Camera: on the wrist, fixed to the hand. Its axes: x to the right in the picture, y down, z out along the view.
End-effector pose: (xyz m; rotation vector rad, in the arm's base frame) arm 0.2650 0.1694 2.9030 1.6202 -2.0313 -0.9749
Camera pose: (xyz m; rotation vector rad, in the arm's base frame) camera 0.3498 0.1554 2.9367 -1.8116 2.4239 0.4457
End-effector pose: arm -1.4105 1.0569 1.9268 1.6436 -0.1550 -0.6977
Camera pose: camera -1.3894 1.1427 1.9002 2.1889 -0.4616 -0.8071
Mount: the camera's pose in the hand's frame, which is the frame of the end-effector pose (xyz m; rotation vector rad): -0.0145 -0.0370 -0.0833 0.6103 -0.1082 -0.0248
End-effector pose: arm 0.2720 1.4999 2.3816 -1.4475 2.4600 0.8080
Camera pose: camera 0.3208 1.4524 2.4438 -1.1610 2.3034 0.0944
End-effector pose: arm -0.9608 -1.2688 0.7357 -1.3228 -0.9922 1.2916
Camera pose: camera -0.8764 -1.2858 0.7691 -0.7748 -0.6047 1.5025
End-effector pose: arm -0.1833 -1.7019 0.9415 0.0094 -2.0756 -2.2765
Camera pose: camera -0.1665 -1.7807 0.8964 0.0592 2.6878 1.5595
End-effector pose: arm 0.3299 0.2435 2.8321 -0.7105 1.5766 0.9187
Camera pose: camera 0.3212 0.1526 2.8457 -0.2413 1.6278 0.4056
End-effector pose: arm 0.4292 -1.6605 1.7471 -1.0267 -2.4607 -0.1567
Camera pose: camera 0.4436 -1.7193 1.8168 -0.7433 -2.3719 0.6195
